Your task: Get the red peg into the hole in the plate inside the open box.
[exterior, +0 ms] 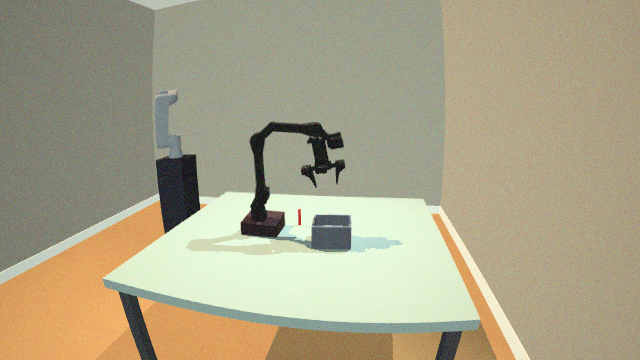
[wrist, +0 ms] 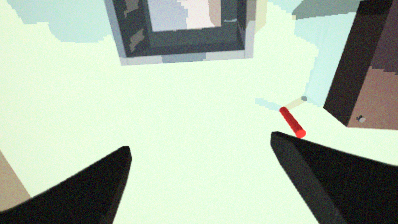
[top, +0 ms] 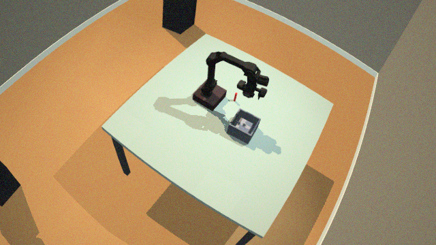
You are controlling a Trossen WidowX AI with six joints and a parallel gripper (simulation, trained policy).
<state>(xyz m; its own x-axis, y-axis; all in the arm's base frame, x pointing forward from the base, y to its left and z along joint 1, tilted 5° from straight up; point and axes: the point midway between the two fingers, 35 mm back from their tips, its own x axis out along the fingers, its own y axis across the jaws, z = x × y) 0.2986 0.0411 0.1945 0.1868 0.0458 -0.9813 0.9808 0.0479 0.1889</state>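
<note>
The red peg lies 14 cm behind my gripper tip, 8 cm to the left of it and 18 cm below it. From my gripper tip the other things lie so: grey box (3 cm ahead, 11 cm to the right, 19 cm below); plate (3 cm ahead, 11 cm to the right, 17 cm below).
</note>
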